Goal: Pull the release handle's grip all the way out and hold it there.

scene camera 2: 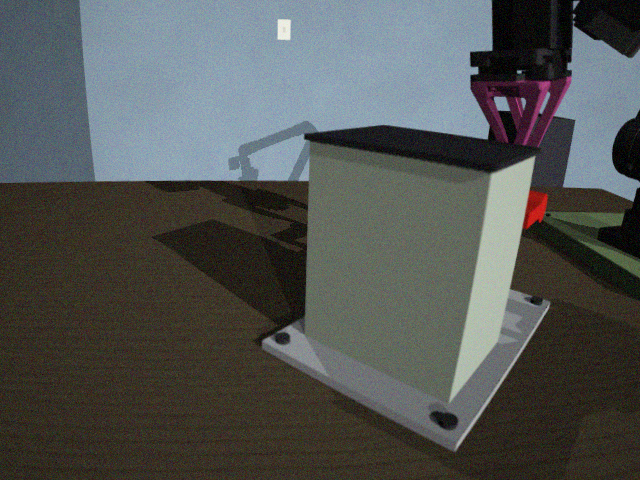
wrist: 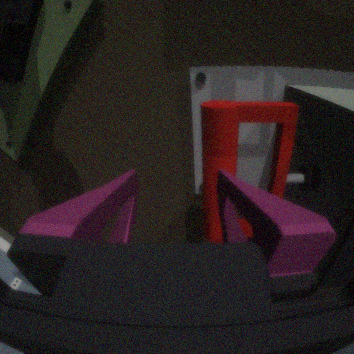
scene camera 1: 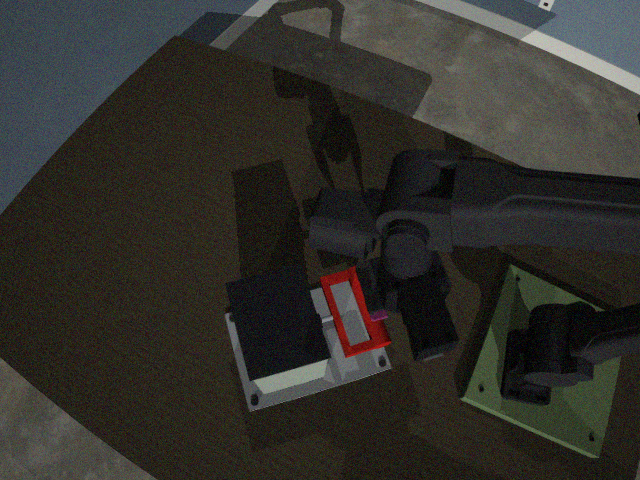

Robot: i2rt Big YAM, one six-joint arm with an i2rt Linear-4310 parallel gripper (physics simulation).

Path:
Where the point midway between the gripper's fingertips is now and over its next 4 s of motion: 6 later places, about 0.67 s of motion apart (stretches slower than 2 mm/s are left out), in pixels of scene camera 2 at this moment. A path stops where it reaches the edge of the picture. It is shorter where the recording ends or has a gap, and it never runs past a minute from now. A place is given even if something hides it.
My gripper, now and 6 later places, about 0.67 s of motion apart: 520, 154; 523, 158; 525, 161; 527, 162; 528, 165; 530, 167; 533, 170

